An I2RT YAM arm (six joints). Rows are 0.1 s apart.
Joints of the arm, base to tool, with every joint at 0 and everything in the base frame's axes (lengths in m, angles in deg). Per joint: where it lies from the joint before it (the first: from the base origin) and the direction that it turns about. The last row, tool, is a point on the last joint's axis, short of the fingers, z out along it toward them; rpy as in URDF.
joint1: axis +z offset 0 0 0.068
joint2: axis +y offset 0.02 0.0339 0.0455
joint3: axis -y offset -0.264 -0.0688 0
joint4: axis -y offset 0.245 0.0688 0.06
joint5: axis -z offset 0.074 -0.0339 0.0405
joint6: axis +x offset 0.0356 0 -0.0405
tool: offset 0 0 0 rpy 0 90 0
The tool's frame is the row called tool.
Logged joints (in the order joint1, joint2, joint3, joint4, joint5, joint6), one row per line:
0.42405 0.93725 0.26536 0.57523 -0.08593 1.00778
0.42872 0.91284 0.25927 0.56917 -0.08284 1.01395
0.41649 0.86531 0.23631 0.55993 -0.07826 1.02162
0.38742 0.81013 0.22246 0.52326 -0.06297 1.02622
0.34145 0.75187 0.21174 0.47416 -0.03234 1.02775
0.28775 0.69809 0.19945 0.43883 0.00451 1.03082
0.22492 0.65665 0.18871 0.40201 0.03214 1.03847
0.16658 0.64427 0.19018 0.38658 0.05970 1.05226
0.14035 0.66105 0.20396 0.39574 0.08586 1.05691
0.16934 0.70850 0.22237 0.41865 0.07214 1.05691
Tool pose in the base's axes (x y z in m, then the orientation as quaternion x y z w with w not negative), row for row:
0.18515 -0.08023 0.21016 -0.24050 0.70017 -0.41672 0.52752
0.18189 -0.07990 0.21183 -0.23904 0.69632 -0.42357 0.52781
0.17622 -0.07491 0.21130 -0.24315 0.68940 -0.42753 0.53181
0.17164 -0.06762 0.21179 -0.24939 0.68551 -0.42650 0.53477
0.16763 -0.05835 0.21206 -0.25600 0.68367 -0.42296 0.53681
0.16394 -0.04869 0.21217 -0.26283 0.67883 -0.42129 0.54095
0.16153 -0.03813 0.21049 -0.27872 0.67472 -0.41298 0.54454
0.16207 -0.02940 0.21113 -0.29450 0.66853 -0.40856 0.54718
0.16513 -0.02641 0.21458 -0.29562 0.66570 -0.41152 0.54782
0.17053 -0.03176 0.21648 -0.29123 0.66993 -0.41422 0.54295
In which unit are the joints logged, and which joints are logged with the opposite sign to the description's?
The joints are logged in radians. Opposite sign: joint1, joint6.
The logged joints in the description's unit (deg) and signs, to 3 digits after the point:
-24.296 53.700 15.204 32.958 -4.923 -57.742
-24.564 52.302 14.855 32.611 -4.746 -58.095
-23.863 49.579 13.540 32.082 -4.484 -58.535
-22.198 46.417 12.746 29.981 -3.608 -58.798
-19.564 43.079 12.132 27.167 -1.853 -58.886
-16.487 39.998 11.428 25.143 0.258 -59.062
-12.887 37.623 10.812 23.033 1.841 -59.500
-9.544 36.914 10.897 22.149 3.421 -60.290
-8.041 37.875 11.686 22.674 4.919 -60.556
-9.702 40.594 12.741 23.987 4.133 -60.556

